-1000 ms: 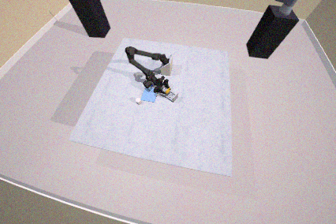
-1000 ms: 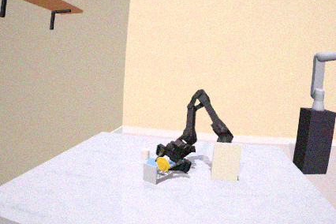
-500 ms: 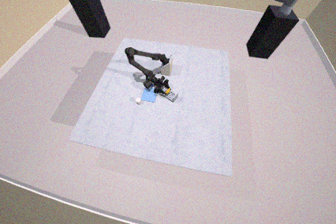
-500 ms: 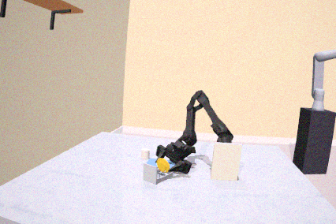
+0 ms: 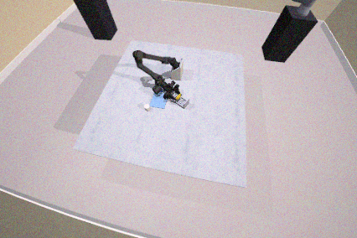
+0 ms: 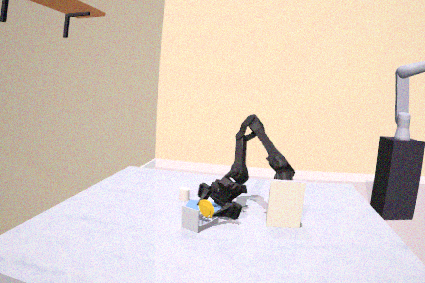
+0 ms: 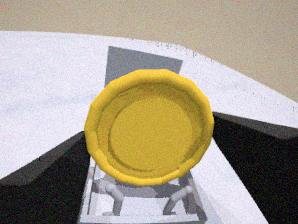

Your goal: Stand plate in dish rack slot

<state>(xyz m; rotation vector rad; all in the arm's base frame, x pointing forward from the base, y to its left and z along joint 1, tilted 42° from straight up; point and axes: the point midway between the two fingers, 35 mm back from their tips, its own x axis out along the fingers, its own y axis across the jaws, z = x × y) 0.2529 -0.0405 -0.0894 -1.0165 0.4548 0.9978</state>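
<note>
The yellow plate is 10 mm to the right of my gripper tip. Also, from my gripper tip: grey dish rack 10 mm ahead, 20 mm to the left, 30 mm below; then small white cup 120 mm ahead, 250 mm to the right, 30 mm below; then flat blue sheet 20 mm ahead, 170 mm to the right, 50 mm below.
</note>
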